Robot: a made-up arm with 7 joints. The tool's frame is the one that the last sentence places. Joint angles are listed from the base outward.
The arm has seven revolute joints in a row. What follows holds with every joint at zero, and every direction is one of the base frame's. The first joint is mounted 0.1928 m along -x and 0.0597 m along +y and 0.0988 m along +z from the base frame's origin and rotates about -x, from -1.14 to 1.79 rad. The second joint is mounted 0.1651 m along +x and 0.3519 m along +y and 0.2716 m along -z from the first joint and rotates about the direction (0.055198, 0.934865, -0.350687), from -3 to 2.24 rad. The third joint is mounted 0.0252 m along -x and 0.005 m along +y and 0.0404 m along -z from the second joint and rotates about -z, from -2.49 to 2.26 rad. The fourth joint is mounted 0.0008 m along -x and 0.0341 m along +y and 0.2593 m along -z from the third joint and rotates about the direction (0.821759, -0.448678, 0.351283), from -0.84 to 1.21 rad. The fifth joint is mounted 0.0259 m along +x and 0.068 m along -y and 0.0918 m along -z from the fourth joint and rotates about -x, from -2.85 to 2.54 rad. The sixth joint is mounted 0.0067 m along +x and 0.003 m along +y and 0.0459 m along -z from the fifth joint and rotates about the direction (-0.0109, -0.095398, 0.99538), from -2.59 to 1.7 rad. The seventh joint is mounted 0.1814 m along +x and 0.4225 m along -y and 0.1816 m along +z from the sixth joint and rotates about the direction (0.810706, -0.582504, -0.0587), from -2.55 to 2.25 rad. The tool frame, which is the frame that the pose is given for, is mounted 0.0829 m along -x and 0.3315 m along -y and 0.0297 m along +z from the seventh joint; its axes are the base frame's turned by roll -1.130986, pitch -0.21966 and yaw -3.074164 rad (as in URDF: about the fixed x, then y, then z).
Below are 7 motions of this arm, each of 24 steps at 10 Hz.
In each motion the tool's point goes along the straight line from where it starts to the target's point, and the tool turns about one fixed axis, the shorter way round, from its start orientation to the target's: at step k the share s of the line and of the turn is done. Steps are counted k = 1, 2, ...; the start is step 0. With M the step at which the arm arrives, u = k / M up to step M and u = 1 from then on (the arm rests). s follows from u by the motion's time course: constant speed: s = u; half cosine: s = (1 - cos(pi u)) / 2; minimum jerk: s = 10 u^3 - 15 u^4 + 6 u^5.
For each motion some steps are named. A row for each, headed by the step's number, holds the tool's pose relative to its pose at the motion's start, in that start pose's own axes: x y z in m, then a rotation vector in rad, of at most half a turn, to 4 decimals.
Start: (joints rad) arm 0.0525 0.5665 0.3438 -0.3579 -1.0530 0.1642 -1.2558
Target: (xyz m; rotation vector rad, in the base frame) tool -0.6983 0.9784 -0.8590 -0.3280 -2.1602 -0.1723
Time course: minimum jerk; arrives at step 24
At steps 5, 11, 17, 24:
5: -0.0091 -0.0160 -0.0895 -0.1440 -0.0235 0.0289
11: -0.0598 -0.1049 -0.5859 -0.9425 -0.1541 0.1892
17: -0.1202 -0.2106 -1.1764 -1.8924 -0.3094 0.3799
24: -0.1417 -0.2485 -1.3877 -2.2322 -0.3649 0.4481

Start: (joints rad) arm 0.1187 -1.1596 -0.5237 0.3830 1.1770 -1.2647 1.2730
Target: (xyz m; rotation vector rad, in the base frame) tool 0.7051 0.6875 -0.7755 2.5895 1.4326 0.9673
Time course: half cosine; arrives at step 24
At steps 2, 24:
2: 0.0131 0.0012 -0.0119 0.0156 0.0237 0.0086
24: 0.7685 0.0712 -0.6989 0.9166 1.3933 0.5075

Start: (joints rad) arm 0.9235 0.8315 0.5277 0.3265 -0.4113 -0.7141 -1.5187
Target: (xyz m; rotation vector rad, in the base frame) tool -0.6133 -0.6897 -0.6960 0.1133 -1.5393 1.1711
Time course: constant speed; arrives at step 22
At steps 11, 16, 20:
11: -0.2414 -0.2918 -0.1872 -0.3245 -0.4265 0.4075
16: -0.3511 -0.4244 -0.2723 -0.4720 -0.6203 0.5927
20: -0.4389 -0.5305 -0.3403 -0.5901 -0.7754 0.7409

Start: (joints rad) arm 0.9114 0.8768 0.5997 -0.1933 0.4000 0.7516 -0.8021
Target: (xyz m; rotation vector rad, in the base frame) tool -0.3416 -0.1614 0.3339 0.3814 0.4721 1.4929
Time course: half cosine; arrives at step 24
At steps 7, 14, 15, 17, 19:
7: 0.0329 0.0824 -0.0880 -0.1400 0.0813 -0.0144
14: 0.1058 0.2651 -0.2833 -0.4504 0.2615 -0.0464
15: 0.1162 0.2912 -0.3112 -0.4947 0.2873 -0.0509
17: 0.1352 0.3388 -0.3621 -0.5756 0.3343 -0.0593
19: 0.1507 0.3777 -0.4036 -0.6416 0.3726 -0.0661

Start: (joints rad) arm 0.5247 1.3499 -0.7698 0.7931 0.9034 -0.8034 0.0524
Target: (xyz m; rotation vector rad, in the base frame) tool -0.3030 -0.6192 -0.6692 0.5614 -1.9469 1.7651
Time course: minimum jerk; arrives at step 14
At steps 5, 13, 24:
5: -0.1709 0.0317 -0.0413 -0.1357 -0.1589 0.0954
13: -0.6916 0.1281 -0.1669 -0.5489 -0.6429 0.3861
24: -0.6939 0.1285 -0.1675 -0.5507 -0.6451 0.3873

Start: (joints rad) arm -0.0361 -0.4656 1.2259 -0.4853 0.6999 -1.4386 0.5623
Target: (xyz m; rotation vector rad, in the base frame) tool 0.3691 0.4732 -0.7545 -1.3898 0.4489 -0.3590
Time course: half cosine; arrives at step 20
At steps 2, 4, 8, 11, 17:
2: 0.0109 -0.0019 -0.0211 0.0066 0.0236 -0.0184
4: 0.0424 -0.0074 -0.0822 0.0257 0.0920 -0.0718
8: 0.1533 -0.0269 -0.2974 0.0928 0.3327 -0.2597
11: 0.2566 -0.0450 -0.4978 0.1553 0.5568 -0.4347
17: 0.4196 -0.0736 -0.8140 0.2540 0.9104 -0.7108

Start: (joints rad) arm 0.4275 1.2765 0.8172 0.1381 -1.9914 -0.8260 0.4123
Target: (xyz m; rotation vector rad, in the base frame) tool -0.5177 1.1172 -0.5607 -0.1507 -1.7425 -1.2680
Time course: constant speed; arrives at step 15
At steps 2, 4, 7, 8, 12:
2: 0.0655 0.0075 -0.0037 0.0048 0.0703 -0.1915
4: 0.1311 0.0150 -0.0073 0.0096 0.1406 -0.3829
7: 0.2294 0.0263 -0.0129 0.0167 0.2461 -0.6701
8: 0.2621 0.0300 -0.0147 0.0191 0.2813 -0.7659
12: 0.3932 0.0450 -0.0220 0.0287 0.4219 -1.1488

